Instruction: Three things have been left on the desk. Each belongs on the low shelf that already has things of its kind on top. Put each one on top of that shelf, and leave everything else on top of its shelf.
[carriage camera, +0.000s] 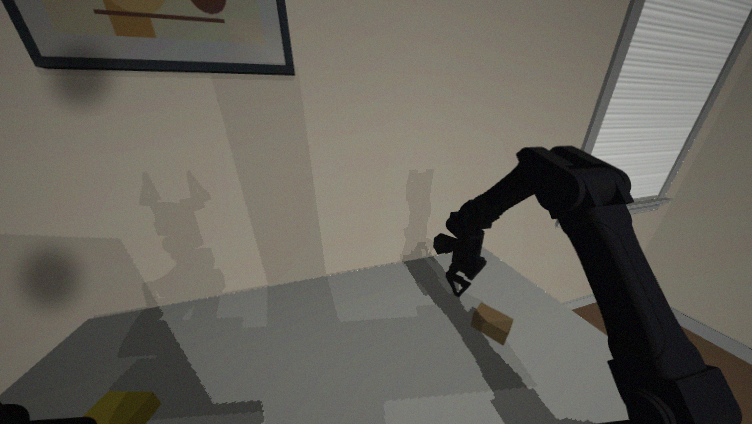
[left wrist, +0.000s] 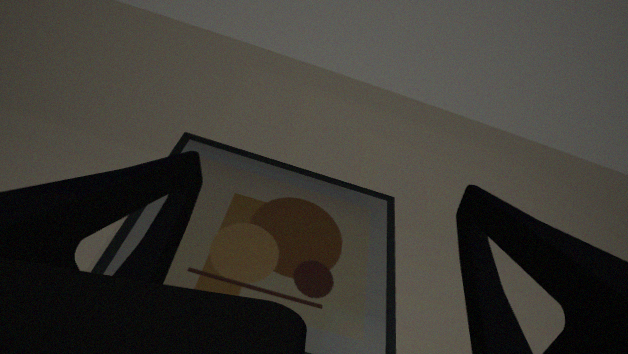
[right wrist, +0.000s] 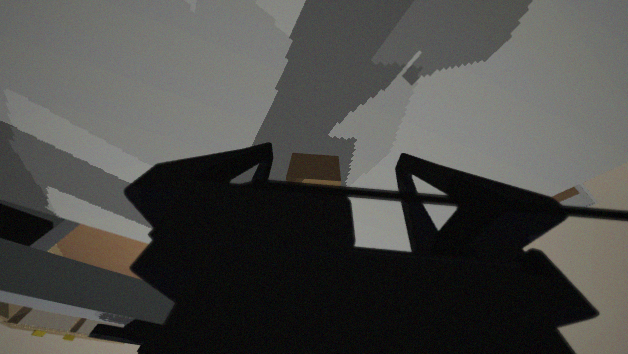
left gripper: left wrist 328, 182; not seen in the carriage camera view (out of frame); not seen in the right wrist view (out of frame)
right gripper: carriage camera; right wrist; not seen in the left wrist view (out of frame)
same spot on right gripper: (carriage camera: 451, 276) = (right wrist: 151, 222)
same spot on grey desk: (right wrist: 527, 100) = (carriage camera: 476, 275)
